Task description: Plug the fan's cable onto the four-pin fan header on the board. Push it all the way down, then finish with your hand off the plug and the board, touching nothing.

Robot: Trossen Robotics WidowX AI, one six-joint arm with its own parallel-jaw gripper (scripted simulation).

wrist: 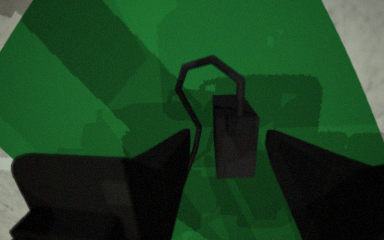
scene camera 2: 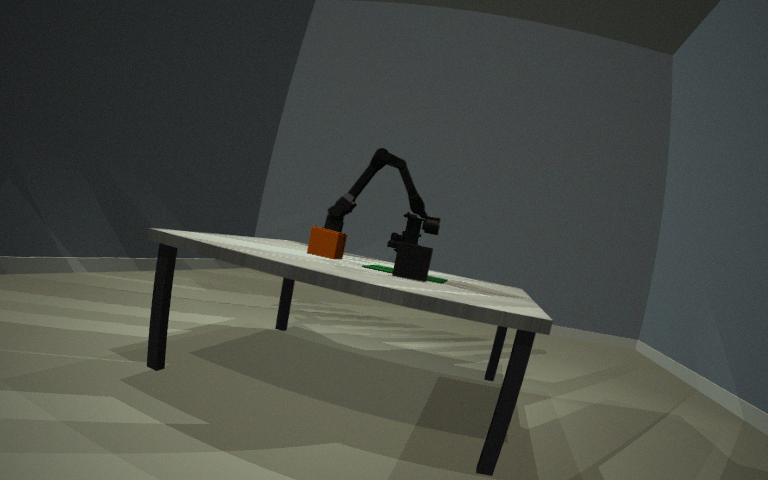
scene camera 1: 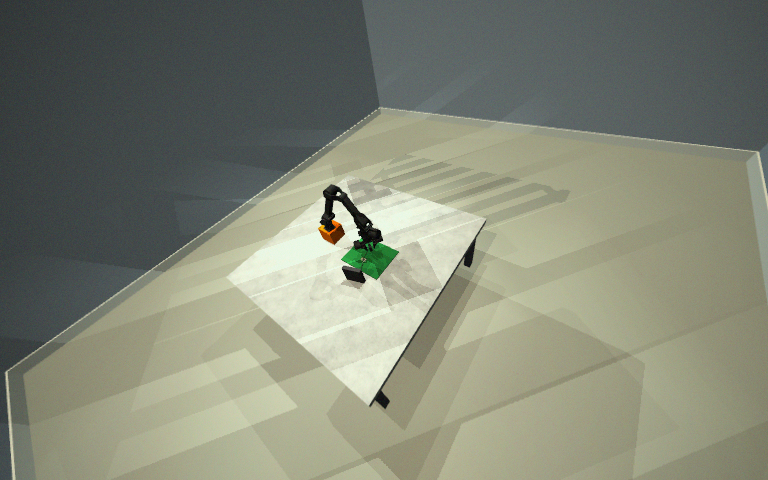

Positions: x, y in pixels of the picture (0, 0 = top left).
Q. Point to a black fan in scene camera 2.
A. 412, 261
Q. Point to a board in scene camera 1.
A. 377, 260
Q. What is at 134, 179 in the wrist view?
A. My gripper.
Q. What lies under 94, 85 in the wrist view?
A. A board.
